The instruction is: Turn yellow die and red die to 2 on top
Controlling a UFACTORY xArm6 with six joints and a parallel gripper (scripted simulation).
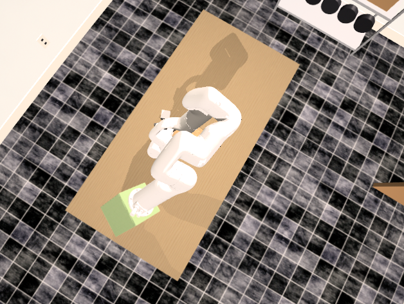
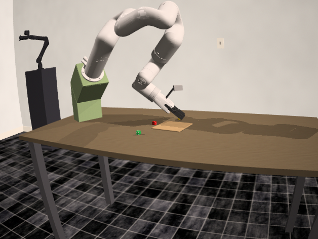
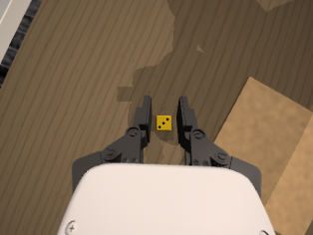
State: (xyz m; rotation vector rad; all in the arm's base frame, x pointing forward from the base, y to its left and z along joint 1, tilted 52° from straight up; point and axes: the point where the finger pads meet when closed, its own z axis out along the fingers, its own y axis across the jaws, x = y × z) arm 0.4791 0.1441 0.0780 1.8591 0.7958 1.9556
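My hand is 20 mm above the yellow die. From my hand the other things lie so: red die (110 mm to the right, 110 mm behind, 20 mm below); green die (270 mm to the right, 130 mm behind, 20 mm below); tan mat (130 mm to the right, 20 mm below, 10 mm behind).
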